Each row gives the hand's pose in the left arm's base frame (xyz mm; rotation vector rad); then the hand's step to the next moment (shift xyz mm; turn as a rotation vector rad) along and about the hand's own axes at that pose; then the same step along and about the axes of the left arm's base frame.
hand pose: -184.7 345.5 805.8 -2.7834 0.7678 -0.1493
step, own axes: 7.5 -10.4 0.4 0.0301 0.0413 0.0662
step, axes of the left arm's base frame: 11.6 4.8 2.6 0.0163 -0.0358 -0.0738
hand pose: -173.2 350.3 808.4 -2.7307 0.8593 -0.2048
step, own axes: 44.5 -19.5 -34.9 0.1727 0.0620 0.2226
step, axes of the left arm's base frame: 39.3 -17.8 41.4 0.1546 -0.1012 -0.2215
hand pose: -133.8 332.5 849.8 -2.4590 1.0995 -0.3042
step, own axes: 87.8 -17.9 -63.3 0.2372 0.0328 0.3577
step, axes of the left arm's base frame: 46.8 -73.6 66.5 0.2656 -0.0928 -0.3258
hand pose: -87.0 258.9 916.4 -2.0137 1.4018 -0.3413
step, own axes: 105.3 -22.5 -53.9 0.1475 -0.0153 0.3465
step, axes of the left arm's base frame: 28.5 -110.2 39.4 0.2596 -0.0051 -0.2732
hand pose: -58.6 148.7 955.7 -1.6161 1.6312 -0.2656
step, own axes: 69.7 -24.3 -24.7 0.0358 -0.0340 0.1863
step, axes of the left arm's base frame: 11.9 -76.8 5.0 0.1524 0.0328 -0.1133
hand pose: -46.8 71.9 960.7 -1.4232 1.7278 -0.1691
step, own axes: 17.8 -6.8 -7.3 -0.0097 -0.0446 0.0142
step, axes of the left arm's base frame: 0.5 -20.4 -0.8 0.0421 -0.0011 0.0226
